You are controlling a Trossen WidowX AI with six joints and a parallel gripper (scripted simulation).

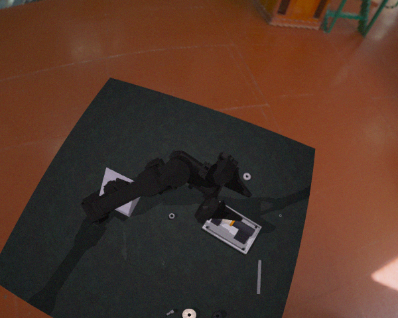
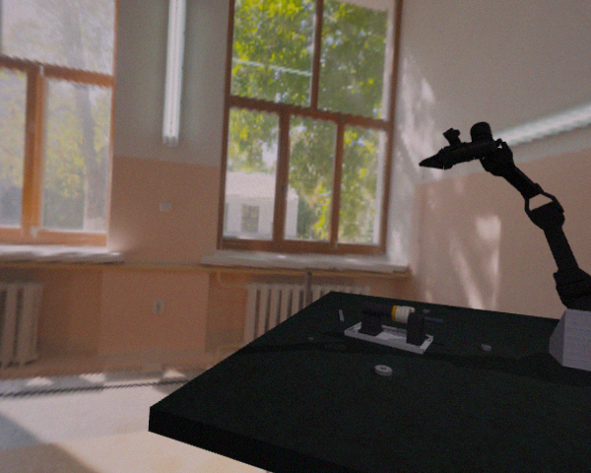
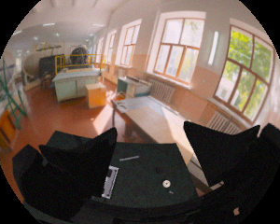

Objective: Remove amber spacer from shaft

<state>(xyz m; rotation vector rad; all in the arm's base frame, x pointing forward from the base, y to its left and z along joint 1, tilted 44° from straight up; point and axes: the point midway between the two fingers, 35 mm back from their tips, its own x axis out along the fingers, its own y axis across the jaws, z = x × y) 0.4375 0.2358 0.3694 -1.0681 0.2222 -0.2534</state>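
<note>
Right now my gripper tip is 49 cm above the white spacer, 15 cm to the right of it and 1 cm short of it. The rest, counted from my gripper tip: dark blue shaft (49 cm below, 14 cm to the left, 2 cm ahead); amber spacer (49 cm below, 14 cm to the left, 5 cm ahead); cream spacer (49 cm below, 14 cm to the left, 2 cm ahead).
</note>
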